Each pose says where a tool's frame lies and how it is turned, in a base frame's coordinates. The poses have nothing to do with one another.
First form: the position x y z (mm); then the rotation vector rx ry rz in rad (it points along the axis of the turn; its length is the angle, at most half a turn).
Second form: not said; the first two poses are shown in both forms.
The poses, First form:
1: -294 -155 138 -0.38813 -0.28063 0.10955
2: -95 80 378 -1.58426 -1.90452 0.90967
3: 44 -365 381 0.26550 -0.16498 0.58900
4: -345 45 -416 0.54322 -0.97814 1.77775
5: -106 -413 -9 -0.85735 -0.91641 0.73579
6: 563 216 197 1.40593 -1.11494 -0.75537
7: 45 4 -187 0.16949 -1.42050 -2.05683
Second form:
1: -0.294 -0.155 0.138 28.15 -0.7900 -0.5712 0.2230
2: -0.095 0.080 0.378 151.21 -0.6003 -0.7217 0.3447
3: 0.044 -0.365 0.381 38.21 0.3982 -0.2474 0.8833
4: -0.345 0.045 -0.416 120.35 0.2586 -0.4657 0.8463
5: -0.106 -0.413 -0.009 83.35 -0.5894 -0.6300 0.5058
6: 0.563 0.216 0.197 111.55 0.7221 -0.5727 -0.3880
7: 0.045 0.004 -0.187 143.55 0.0676 -0.5670 -0.8210
